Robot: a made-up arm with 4 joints.
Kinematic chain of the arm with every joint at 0, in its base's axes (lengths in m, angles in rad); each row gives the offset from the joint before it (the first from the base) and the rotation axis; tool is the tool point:
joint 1: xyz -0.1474 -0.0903 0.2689 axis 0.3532 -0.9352 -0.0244
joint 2: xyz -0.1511 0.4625 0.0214 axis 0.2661 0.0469 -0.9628
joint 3: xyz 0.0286 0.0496 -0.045 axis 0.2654 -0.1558 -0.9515
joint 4: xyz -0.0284 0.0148 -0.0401 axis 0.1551 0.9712 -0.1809
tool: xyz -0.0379 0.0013 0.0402
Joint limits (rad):
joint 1: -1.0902..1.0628
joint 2: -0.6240..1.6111
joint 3: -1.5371..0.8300
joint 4: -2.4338..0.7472
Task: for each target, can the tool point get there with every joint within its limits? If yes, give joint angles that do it. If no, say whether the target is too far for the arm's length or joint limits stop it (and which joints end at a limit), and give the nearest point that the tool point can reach.
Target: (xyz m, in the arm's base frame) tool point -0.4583 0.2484 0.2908
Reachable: no: joint limits stop it (at a limit: joint 1, joint 2) | nearest point -0.4113 0.3203 0.2553 | short by 0.093 m
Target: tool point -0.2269 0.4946 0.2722
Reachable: yes | joints 0.6931 0.6344 0.5126 -1.4780
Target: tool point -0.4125 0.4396 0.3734
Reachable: no: joint limits stop it (at a limit: joint 1, joint 2) | nearest point -0.4059 0.4057 0.2824 | short by 0.097 m
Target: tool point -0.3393 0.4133 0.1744
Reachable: yes | joints 0.1268 -0.1748 -0.0493 -1.3994
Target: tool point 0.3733 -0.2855 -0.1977
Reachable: no: too far | nearest point -0.2041 0.3900 0.1527 | short by 0.955 m
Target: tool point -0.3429 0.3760 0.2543
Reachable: yes | joints -0.3913 0.0444 -0.8477 -0.2213
